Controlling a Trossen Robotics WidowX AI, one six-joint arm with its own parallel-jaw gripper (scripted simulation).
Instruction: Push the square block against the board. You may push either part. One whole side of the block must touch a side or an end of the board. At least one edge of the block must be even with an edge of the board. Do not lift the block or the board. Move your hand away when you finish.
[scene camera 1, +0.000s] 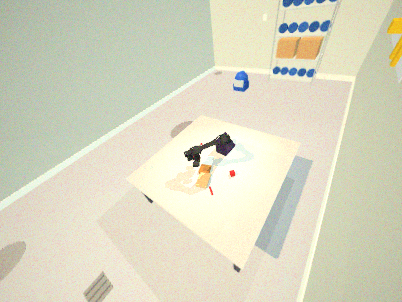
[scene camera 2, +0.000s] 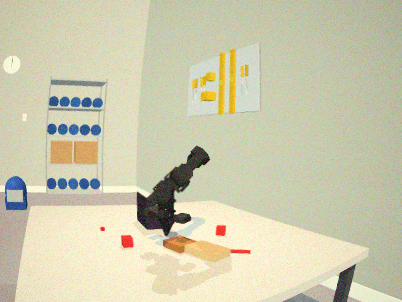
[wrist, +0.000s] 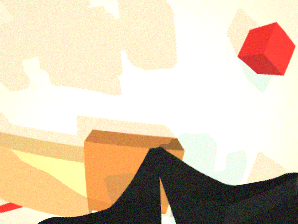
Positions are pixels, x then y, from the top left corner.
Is my gripper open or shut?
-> Shut.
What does my gripper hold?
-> Nothing.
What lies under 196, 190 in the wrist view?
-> My gripper.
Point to my gripper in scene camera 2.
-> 166, 235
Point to a square block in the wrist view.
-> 112, 159
